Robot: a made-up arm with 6 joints. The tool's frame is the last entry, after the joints.
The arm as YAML. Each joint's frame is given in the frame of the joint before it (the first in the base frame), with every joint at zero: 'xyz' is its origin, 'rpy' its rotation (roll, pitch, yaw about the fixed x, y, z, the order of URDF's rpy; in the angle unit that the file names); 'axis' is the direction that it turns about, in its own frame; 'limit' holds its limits. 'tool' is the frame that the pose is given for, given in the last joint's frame.
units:
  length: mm
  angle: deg
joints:
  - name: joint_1
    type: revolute
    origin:
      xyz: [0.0, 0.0, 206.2]
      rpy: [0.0, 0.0, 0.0]
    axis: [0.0, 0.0, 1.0]
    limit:
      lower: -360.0
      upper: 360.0
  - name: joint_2
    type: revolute
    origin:
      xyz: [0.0, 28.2, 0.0]
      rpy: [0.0, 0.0, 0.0]
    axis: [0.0, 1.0, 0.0]
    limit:
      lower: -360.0
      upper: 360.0
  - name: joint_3
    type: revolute
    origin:
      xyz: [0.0, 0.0, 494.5]
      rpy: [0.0, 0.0, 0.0]
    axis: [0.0, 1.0, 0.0]
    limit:
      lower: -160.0
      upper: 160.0
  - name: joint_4
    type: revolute
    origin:
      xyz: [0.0, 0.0, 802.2]
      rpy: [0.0, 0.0, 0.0]
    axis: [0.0, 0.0, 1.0]
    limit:
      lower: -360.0
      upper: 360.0
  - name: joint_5
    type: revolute
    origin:
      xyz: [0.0, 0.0, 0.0]
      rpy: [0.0, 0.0, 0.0]
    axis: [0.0, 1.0, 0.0]
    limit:
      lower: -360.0
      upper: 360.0
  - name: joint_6
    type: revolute
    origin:
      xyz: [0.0, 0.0, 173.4]
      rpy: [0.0, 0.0, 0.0]
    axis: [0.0, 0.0, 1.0]
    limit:
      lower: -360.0
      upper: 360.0
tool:
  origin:
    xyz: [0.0, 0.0, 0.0]
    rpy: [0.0, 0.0, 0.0]
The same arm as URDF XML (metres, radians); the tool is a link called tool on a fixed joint. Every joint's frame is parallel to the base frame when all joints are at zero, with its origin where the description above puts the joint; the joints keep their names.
<robot name="arm">
  <joint name="joint_1" type="revolute">
    <parent link="base"/>
    <child link="link1"/>
    <origin xyz="0.0000 0.0000 0.2062"/>
    <axis xyz="0 0 1"/>
    <limit lower="-6.2832" upper="6.2832"/>
  </joint>
  <joint name="joint_2" type="revolute">
    <parent link="link1"/>
    <child link="link2"/>
    <origin xyz="0.0000 0.0282 0.0000"/>
    <axis xyz="0 1 0"/>
    <limit lower="-6.2832" upper="6.2832"/>
  </joint>
  <joint name="joint_3" type="revolute">
    <parent link="link2"/>
    <child link="link3"/>
    <origin xyz="0.0000 0.0000 0.4945"/>
    <axis xyz="0 1 0"/>
    <limit lower="-2.7925" upper="2.7925"/>
  </joint>
  <joint name="joint_4" type="revolute">
    <parent link="link3"/>
    <child link="link4"/>
    <origin xyz="0.0000 0.0000 0.8022"/>
    <axis xyz="0 0 1"/>
    <limit lower="-6.2832" upper="6.2832"/>
  </joint>
  <joint name="joint_5" type="revolute">
    <parent link="link4"/>
    <child link="link5"/>
    <origin xyz="0.0000 0.0000 0.0000"/>
    <axis xyz="0 1 0"/>
    <limit lower="-6.2832" upper="6.2832"/>
  </joint>
  <joint name="joint_6" type="revolute">
    <parent link="link5"/>
    <child link="link6"/>
    <origin xyz="0.0000 0.0000 0.1734"/>
    <axis xyz="0 0 1"/>
    <limit lower="-6.2832" upper="6.2832"/>
  </joint>
  <joint name="tool_fixed" type="fixed">
    <parent link="link6"/>
    <child link="tool"/>
    <origin xyz="0.0000 0.0000 0.0000"/>
  </joint>
  <link name="base"/>
  <link name="link1"/>
  <link name="link2"/>
  <link name="link3"/>
  <link name="link4"/>
  <link name="link5"/>
  <link name="link6"/>
  <link name="tool"/>
</robot>

